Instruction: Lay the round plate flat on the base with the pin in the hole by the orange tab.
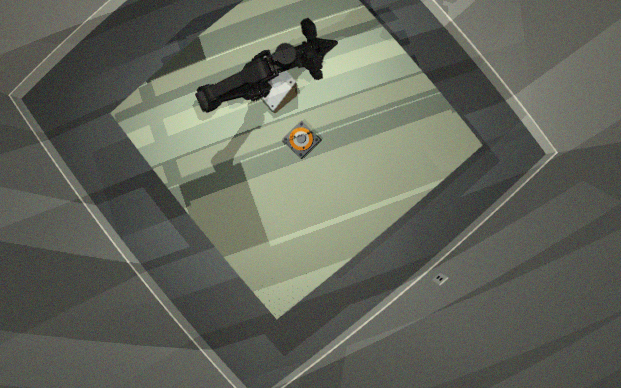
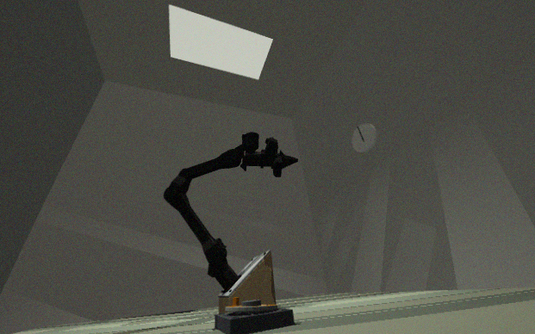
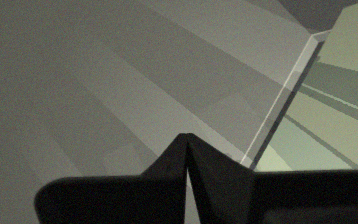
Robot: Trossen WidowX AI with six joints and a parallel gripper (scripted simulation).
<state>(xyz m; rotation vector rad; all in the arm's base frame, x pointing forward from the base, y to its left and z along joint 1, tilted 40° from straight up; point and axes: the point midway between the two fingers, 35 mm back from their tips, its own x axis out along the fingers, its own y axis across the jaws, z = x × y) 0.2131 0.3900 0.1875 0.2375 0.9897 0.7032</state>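
Now: gripper tip 450 mm above the round plate, 260 mm to the left of it and 50 mm short of it. The rest, counted from my gripper tip: grey base (460 mm below, 250 mm to the right, 70 mm ahead).
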